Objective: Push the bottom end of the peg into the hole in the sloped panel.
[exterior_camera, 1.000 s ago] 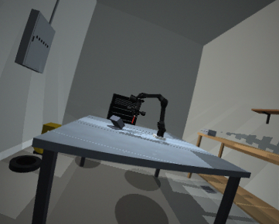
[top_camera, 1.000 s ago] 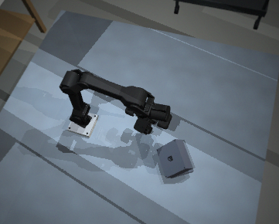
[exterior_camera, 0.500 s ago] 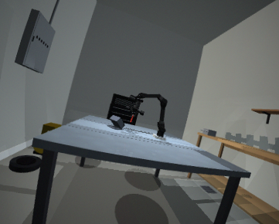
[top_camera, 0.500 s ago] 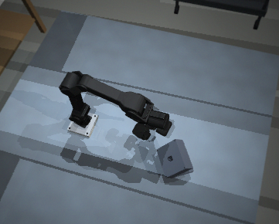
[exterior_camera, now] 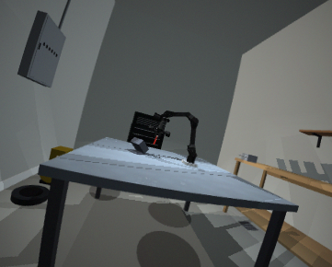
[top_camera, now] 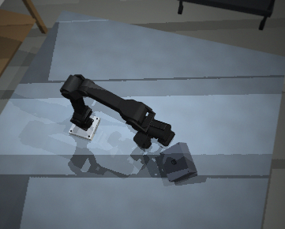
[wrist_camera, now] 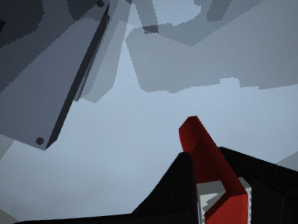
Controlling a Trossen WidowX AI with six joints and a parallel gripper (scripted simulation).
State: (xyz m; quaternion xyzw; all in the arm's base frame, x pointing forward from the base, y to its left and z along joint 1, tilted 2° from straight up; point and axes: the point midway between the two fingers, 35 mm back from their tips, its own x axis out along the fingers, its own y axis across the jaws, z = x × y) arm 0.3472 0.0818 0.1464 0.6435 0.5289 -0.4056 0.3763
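Now: gripper tip 130 mm short of the dark sloped panel, 60 mm to the left of it and 80 mm above it. Round my gripper tip: red square-sided peg (10 mm to the right, 20 mm above).
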